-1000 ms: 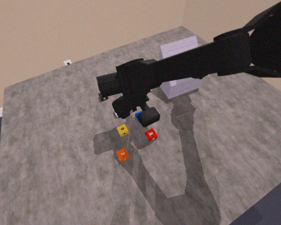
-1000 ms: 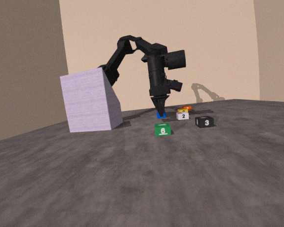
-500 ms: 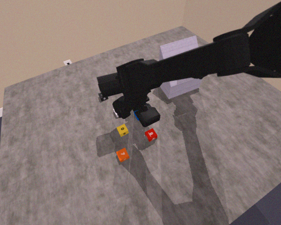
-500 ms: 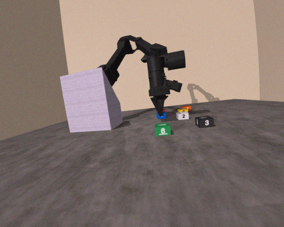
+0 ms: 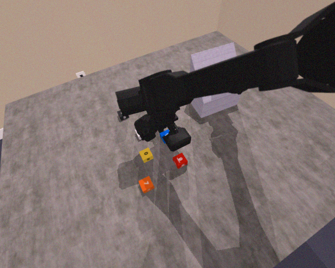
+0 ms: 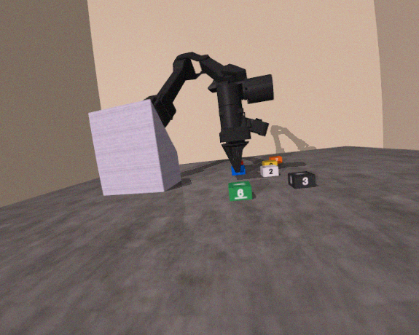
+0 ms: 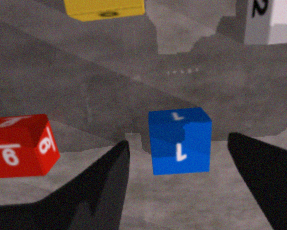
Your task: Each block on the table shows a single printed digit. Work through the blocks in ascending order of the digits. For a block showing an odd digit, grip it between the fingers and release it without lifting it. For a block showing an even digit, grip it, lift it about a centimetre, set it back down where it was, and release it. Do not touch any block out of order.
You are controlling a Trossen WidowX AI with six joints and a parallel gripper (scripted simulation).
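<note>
The blue 1 block lies right at my gripper tip. Round my gripper tip: red 9 block (10 cm to the left, 1 cm ahead); white 2 block (7 cm ahead, 6 cm to the right); yellow 0 block (9 cm ahead, 3 cm to the left).
</note>
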